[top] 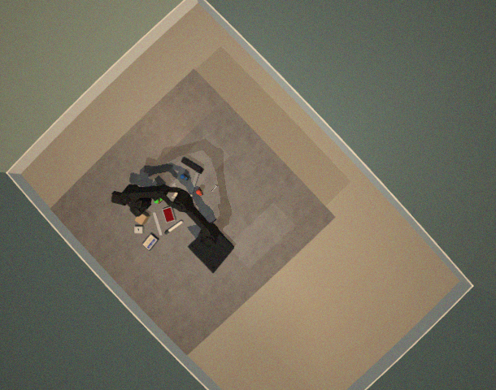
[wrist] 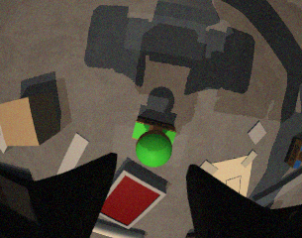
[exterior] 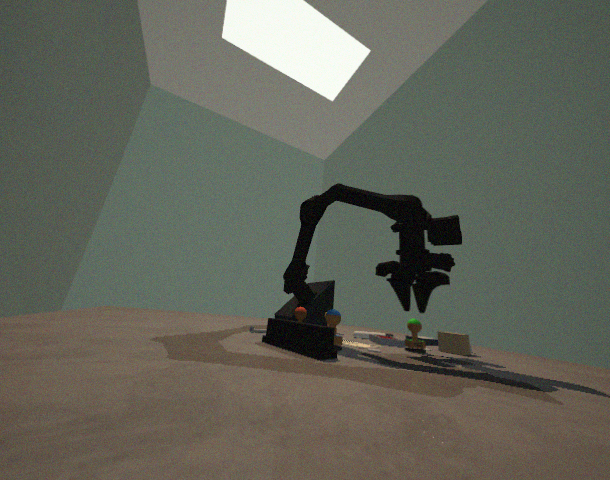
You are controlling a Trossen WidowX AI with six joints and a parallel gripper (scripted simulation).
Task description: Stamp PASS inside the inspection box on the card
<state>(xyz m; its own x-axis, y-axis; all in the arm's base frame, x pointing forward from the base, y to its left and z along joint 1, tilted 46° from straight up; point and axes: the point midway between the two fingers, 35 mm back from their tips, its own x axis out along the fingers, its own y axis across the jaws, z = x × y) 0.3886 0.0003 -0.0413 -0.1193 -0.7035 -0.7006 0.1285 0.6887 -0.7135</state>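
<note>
The green-knobbed stamp is 6 cm below my gripper tip. Also, from my gripper tip: red ink pad: 10 cm behind, 3 cm to the left, 8 cm below; tan box: 1 cm ahead, 15 cm to the left, 6 cm below; cream card: 9 cm behind, 11 cm to the right, 8 cm below.
</note>
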